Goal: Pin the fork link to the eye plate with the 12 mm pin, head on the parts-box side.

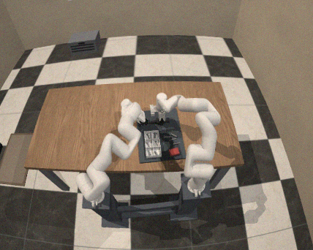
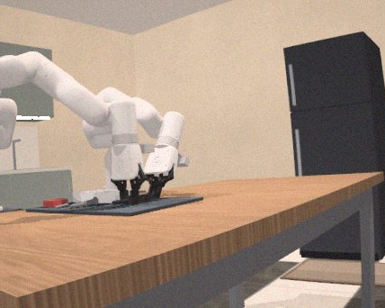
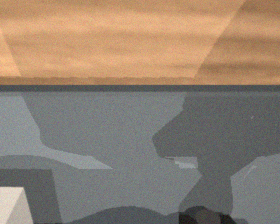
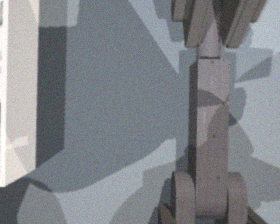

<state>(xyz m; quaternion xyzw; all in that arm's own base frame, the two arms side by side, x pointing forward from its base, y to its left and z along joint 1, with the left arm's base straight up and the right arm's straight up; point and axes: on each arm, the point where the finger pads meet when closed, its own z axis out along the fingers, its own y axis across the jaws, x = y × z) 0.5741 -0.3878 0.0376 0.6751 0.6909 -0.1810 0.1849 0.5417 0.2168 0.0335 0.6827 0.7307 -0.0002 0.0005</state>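
Now: right hand 1 cm above the fork link. The rest, counted from my right hand: eye plate: 6 cm to the left, 1 cm below; then dark mat: 10 cm behind, 3 cm below, 2 cm to the left; then white parts box: 20 cm behind, 9 cm to the left, 1 cm below.
The eye plate is 6 cm to the right of my left hand and 2 cm below it. Round my left hand: dark mat: 10 cm to the right, 10 cm behind, 3 cm below; then fork link: 12 cm to the right, 1 cm below; then white parts box: 20 cm behind, 3 cm to the right, 2 cm below.
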